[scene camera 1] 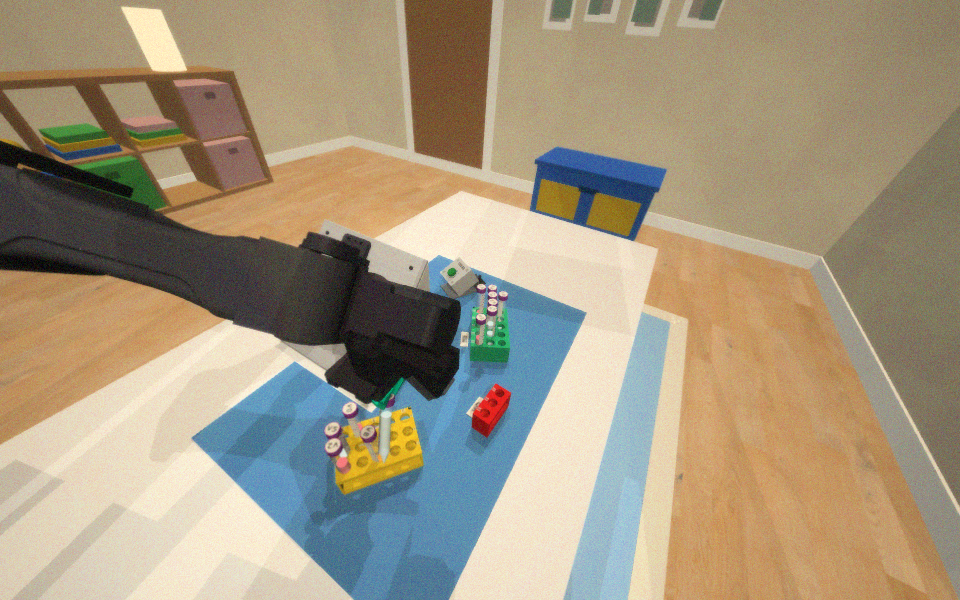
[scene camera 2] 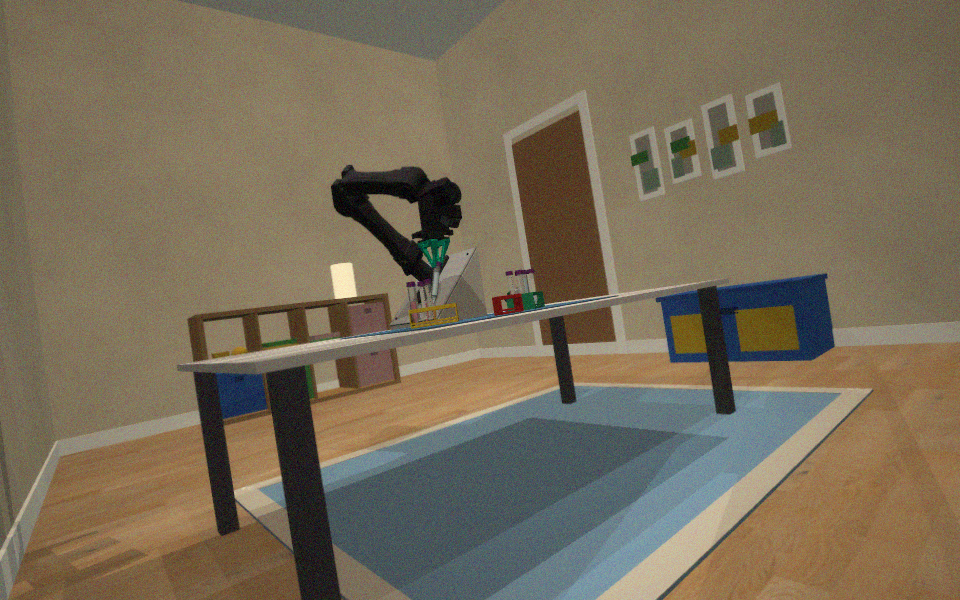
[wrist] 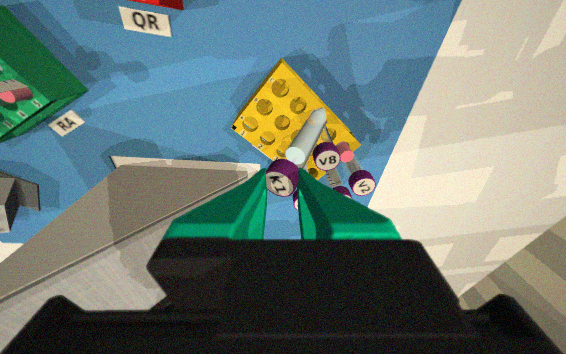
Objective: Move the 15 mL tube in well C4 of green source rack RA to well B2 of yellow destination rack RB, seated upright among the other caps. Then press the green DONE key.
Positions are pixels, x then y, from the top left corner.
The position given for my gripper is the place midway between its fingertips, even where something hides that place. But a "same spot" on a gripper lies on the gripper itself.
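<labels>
My gripper shows in scene camera 1 [385, 401]. I see my gripper in scene camera 2 and in the wrist view as well, and on my gripper [scene camera 2: 435, 239] and [wrist: 361, 229] are the same spot.
</labels>
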